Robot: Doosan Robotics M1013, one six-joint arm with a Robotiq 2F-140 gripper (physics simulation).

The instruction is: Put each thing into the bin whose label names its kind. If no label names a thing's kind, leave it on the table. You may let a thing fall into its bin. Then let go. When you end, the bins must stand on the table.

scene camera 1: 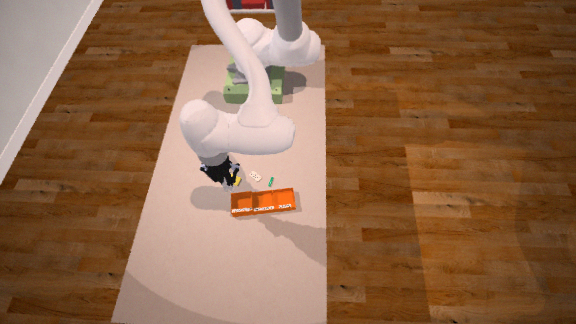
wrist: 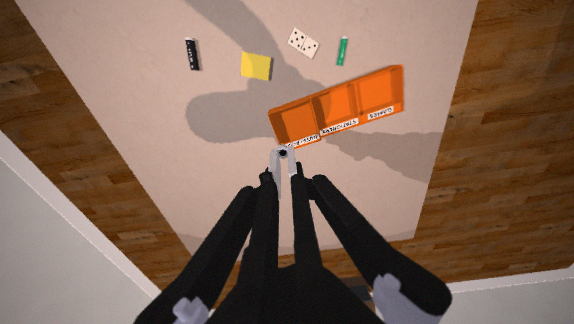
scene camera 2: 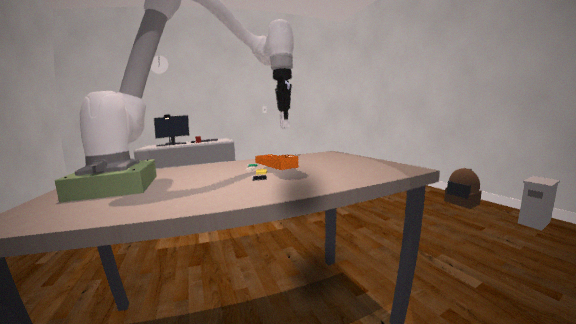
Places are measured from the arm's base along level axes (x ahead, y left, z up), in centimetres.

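Pixels of known places: gripper, fingertip midpoint: (scene camera 1: 229,188) (wrist: 284,156) (scene camera 2: 284,127); arm's base, origin of the base link: (scene camera 2: 109,168).
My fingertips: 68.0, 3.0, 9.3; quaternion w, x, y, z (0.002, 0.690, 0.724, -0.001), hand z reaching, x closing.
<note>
For each thing: its top centre in the pictures, then the offset to it from my fingertips, as dx, dy, dz. Level surfaces: height alone.
- small grey hex nut, middle of its top: (wrist: 283,152) -0.8, +0.0, +0.5
- yellow block, middle of its top: (wrist: 255,66) (scene camera 2: 261,170) (scene camera 1: 233,179) -11.4, -3.8, -15.6
- white domino, middle of its top: (wrist: 303,43) (scene camera 1: 255,175) -13.9, +5.3, -15.8
- green battery, middle of its top: (wrist: 342,51) (scene camera 1: 270,180) (scene camera 2: 252,164) -11.9, +12.2, -15.5
- black battery, middle of its top: (wrist: 190,54) (scene camera 2: 258,175) -14.7, -14.6, -15.1
- pale table, its level: dz -16.6
My gripper (scene camera 1: 230,186) (scene camera 2: 284,123) (wrist: 284,156) is shut on a small grey hex nut (wrist: 283,151), high above the table near the left end of the joined orange bins (scene camera 1: 263,202) (scene camera 2: 284,162) (wrist: 336,105). In the wrist view the upside-down labels look like nuts and bolts on the left, partly covered, then stationery, then games. A yellow block (scene camera 1: 237,181) (scene camera 2: 261,171) (wrist: 256,66), a white domino (scene camera 1: 255,176) (wrist: 303,43), a green battery (scene camera 1: 271,181) (scene camera 2: 252,165) (wrist: 342,51) and a black battery (scene camera 2: 259,178) (wrist: 192,54) lie on the table.
The bins stand on the pale table (scene camera 1: 220,270) (scene camera 2: 350,172) (wrist: 150,165). The arm's green base (scene camera 1: 237,94) (scene camera 2: 102,186) stands at the table's far end in scene camera 1. The arm covers part of the table there.
</note>
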